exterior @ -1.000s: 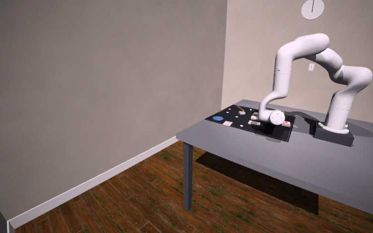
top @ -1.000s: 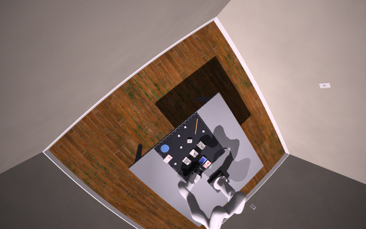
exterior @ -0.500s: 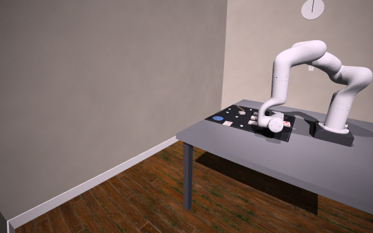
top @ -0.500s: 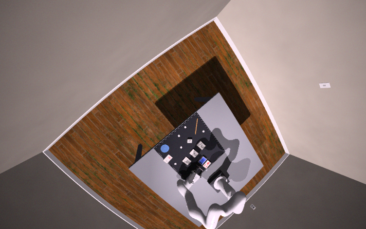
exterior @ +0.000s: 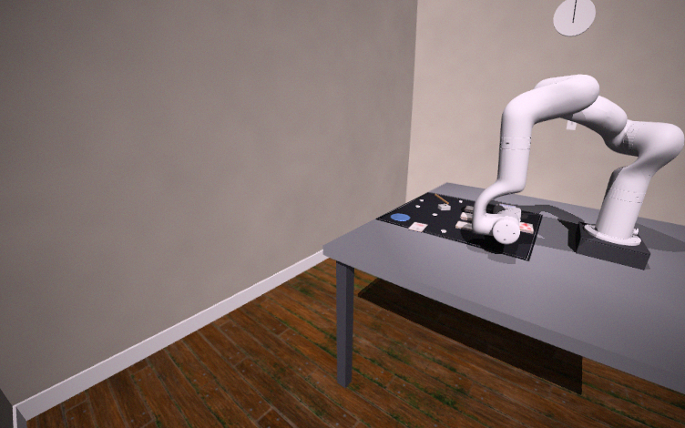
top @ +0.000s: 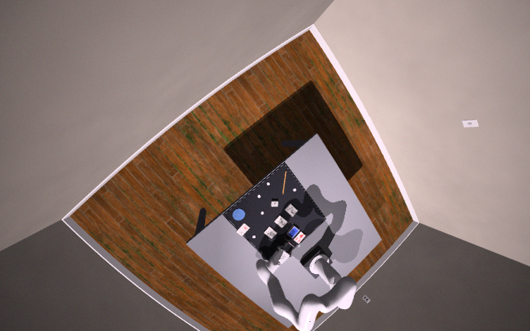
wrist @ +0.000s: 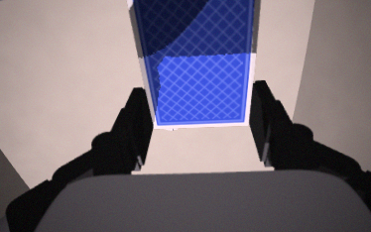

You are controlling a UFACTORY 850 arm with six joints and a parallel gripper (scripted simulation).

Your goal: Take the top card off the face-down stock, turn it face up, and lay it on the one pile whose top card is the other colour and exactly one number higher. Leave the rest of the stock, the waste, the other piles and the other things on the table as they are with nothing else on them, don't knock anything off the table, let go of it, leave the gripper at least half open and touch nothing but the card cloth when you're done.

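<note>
The red 4 lies 9 cm to the right of my hand, 9 cm below it and 9 cm behind it. From my hand the other things lie so: black 5 (14 cm ahead, 9 cm below, 4 cm to the left); then red 4 card (3 cm below, 1 cm to the right); then black 2 (15 cm ahead, 9 cm to the right, 9 cm below).
</note>
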